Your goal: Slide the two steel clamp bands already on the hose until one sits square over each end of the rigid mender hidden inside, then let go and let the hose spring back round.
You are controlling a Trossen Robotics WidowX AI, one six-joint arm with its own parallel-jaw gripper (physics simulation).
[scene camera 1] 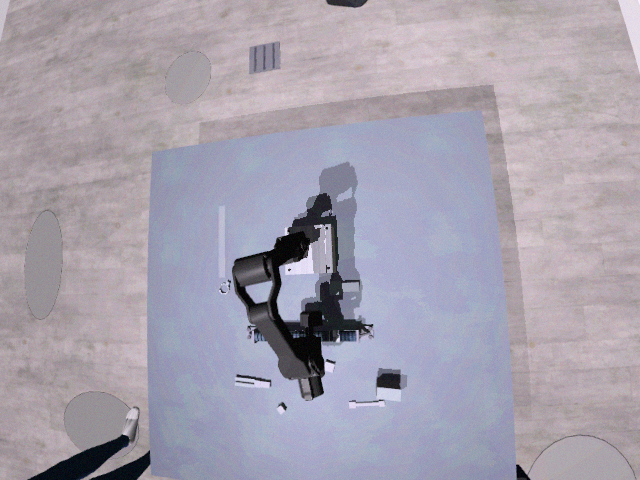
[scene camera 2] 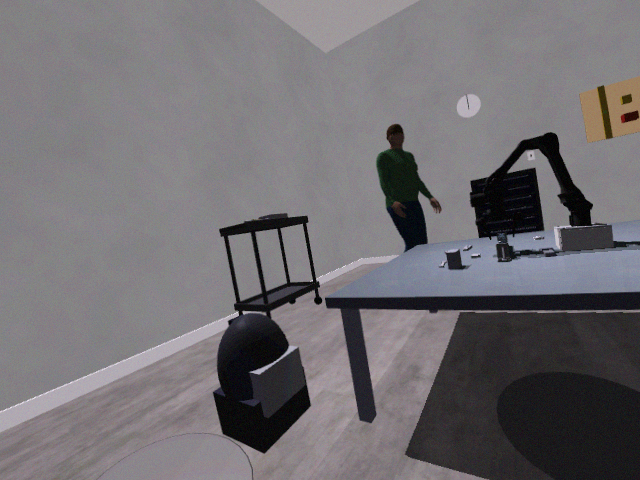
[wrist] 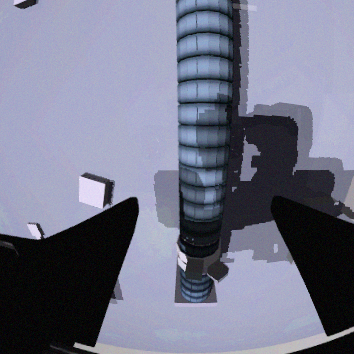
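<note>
The blue ribbed hose [scene camera 1: 348, 336] [wrist: 205, 92] runs across the table [scene camera 1: 439, 258] [scene camera 2: 403, 286] under the arm; in the wrist view it runs from top to bottom. A steel clamp band [wrist: 197, 266] with a blocky screw housing [wrist: 218, 270] sits round it close to its lower end. I cannot make out the second band clearly. The mender inside is hidden. My gripper [scene camera 2: 496, 229] [wrist: 206, 203] is open. Its black fingers stand apart on both sides of the hose, with gaps, and the visible band lies below the fingertips in the wrist view.
A grey block [scene camera 1: 388, 392] [scene camera 2: 453, 259], a small white block [scene camera 1: 329, 365] [wrist: 92, 191], a slotted white piece [scene camera 1: 252, 382] and a thin bar [scene camera 1: 367, 404] lie near the hose. A small box [scene camera 1: 351, 285] lies between hose and arm base. A long strip [scene camera 1: 221, 242] and ring [scene camera 1: 224, 287] lie left.
</note>
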